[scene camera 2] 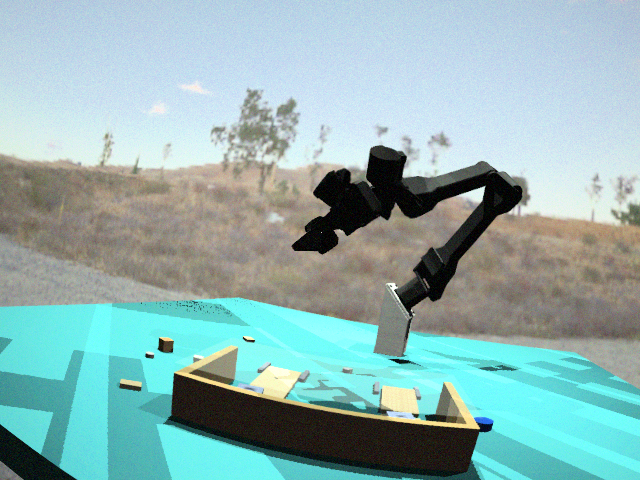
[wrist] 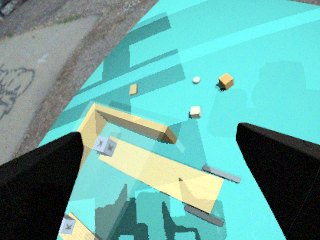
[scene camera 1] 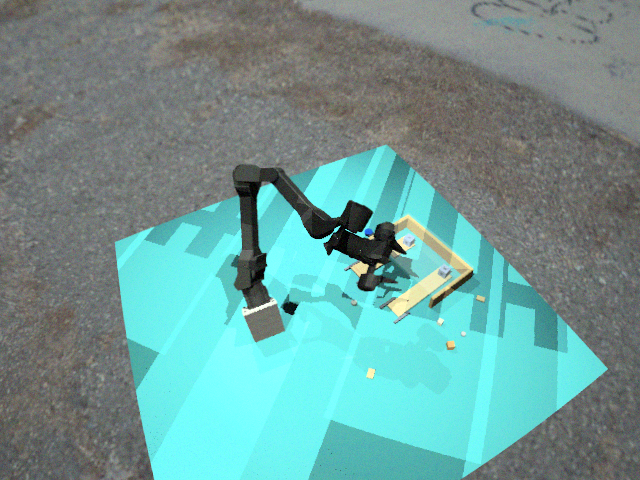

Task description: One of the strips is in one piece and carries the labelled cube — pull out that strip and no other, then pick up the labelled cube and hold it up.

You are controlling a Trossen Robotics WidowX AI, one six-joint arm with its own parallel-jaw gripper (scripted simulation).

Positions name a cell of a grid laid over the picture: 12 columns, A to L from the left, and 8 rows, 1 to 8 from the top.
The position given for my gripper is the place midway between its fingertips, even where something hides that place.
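Scene:
I can see my gripper from more than one place: it is in scene camera 2 (F4) and in the wrist view (G5), and scene camera 1 (H5) shows it too.

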